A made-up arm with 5 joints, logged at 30 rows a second.
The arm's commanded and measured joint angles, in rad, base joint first. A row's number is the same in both.
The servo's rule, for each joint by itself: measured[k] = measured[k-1] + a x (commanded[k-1-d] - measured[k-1]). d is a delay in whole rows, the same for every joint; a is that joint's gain. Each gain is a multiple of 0.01, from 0.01 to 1. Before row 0 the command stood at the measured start. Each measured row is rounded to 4 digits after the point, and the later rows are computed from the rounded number. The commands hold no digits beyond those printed.
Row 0, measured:
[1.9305, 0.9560, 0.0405, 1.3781, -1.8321]
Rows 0 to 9, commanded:
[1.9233, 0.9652, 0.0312, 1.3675, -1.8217]
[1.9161, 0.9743, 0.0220, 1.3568, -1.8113]
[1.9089, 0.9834, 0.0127, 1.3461, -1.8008]
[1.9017, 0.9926, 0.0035, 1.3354, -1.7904]
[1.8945, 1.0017, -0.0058, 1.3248, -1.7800]
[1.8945, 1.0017, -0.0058, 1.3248, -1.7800]
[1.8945, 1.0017, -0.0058, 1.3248, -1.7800]
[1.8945, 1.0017, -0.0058, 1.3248, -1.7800]
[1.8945, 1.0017, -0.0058, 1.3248, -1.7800]
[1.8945, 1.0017, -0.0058, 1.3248, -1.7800]
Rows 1 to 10, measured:
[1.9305, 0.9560, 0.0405, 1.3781, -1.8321]
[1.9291, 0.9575, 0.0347, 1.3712, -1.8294]
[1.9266, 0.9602, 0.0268, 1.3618, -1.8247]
[1.9232, 0.9639, 0.0181, 1.3516, -1.8185]
[1.9191, 0.9685, 0.0090, 1.3411, -1.8112]
[1.9144, 0.9738, -0.0002, 1.3305, -1.8031]
[1.9106, 0.9783, -0.0037, 1.3268, -1.7971]
[1.9075, 0.9820, -0.0050, 1.3255, -1.7927]
[1.9050, 0.9852, -0.0055, 1.3250, -1.7894]
[1.9030, 0.9878, -0.0057, 1.3249, -1.7870]
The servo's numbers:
d 1
a 0.19 0.16 0.62 0.65 0.26

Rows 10 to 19, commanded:
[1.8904, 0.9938, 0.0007, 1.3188, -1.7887]
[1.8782, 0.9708, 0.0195, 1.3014, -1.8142]
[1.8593, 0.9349, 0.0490, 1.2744, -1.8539]
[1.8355, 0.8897, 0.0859, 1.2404, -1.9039]
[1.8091, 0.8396, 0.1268, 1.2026, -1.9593]
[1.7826, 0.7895, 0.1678, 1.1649, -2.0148]
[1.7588, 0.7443, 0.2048, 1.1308, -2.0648]
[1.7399, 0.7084, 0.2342, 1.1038, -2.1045]
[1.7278, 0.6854, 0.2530, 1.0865, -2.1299]
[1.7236, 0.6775, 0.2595, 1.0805, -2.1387]
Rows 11 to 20, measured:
[1.9014, 0.9900, -0.0058, 1.3248, -1.7852]
[1.8993, 0.9906, -0.0018, 1.3209, -1.7861]
[1.8953, 0.9874, 0.0114, 1.3082, -1.7934]
[1.8885, 0.9790, 0.0347, 1.2862, -1.8091]
[1.8784, 0.9647, 0.0664, 1.2564, -1.8337]
[1.8652, 0.9447, 0.1038, 1.2214, -1.8664]
[1.8495, 0.9199, 0.1435, 1.1847, -1.9050]
[1.8323, 0.8918, 0.1815, 1.1497, -1.9465]
[1.8147, 0.8625, 0.2142, 1.1199, -1.9876]
[1.7982, 0.8342, 0.2383, 1.0982, -2.0246]

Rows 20 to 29, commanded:
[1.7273, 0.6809, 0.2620, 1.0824, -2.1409]
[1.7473, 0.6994, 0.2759, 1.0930, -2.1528]
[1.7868, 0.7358, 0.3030, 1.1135, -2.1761]
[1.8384, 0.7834, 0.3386, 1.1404, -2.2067]
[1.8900, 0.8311, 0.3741, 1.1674, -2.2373]
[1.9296, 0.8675, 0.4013, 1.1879, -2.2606]
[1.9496, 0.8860, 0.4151, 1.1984, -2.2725]
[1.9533, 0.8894, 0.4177, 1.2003, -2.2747]
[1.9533, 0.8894, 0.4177, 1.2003, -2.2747]
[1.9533, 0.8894, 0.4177, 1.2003, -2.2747]
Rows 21 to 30, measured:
[1.7840, 0.8091, 0.2514, 1.0867, -2.0543]
[1.7732, 0.7886, 0.2580, 1.0839, -2.0768]
[1.7683, 0.7743, 0.2691, 1.0898, -2.0966]
[1.7718, 0.7681, 0.2901, 1.1052, -2.1173]
[1.7845, 0.7705, 0.3202, 1.1281, -2.1405]
[1.8045, 0.7802, 0.3536, 1.1536, -2.1657]
[1.8283, 0.7942, 0.3832, 1.1759, -2.1904]
[1.8513, 0.8089, 0.4030, 1.1905, -2.2117]
[1.8707, 0.8218, 0.4121, 1.1969, -2.2281]
[1.8864, 0.8326, 0.4156, 1.1991, -2.2402]

